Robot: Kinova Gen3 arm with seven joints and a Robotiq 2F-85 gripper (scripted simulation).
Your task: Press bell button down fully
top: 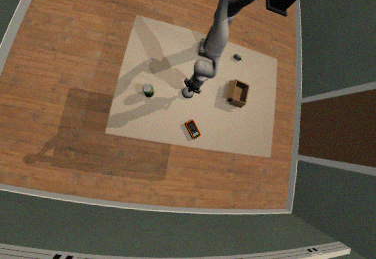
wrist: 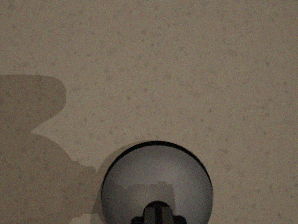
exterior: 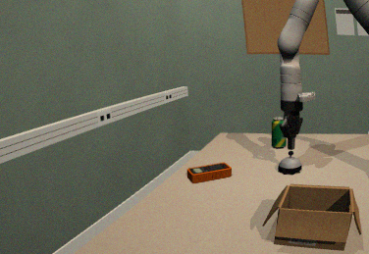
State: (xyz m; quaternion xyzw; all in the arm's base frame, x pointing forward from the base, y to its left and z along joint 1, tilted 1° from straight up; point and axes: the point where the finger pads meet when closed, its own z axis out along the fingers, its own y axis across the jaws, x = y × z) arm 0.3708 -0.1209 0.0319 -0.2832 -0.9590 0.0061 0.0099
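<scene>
Now: hand 40 mm above the button. Round my hand: green can: 40 mm ahead, 270 mm to the right, 30 mm below; bell: 50 mm below; cardboard box: 40 mm behind, 380 mm to the left, 50 mm below.
</scene>
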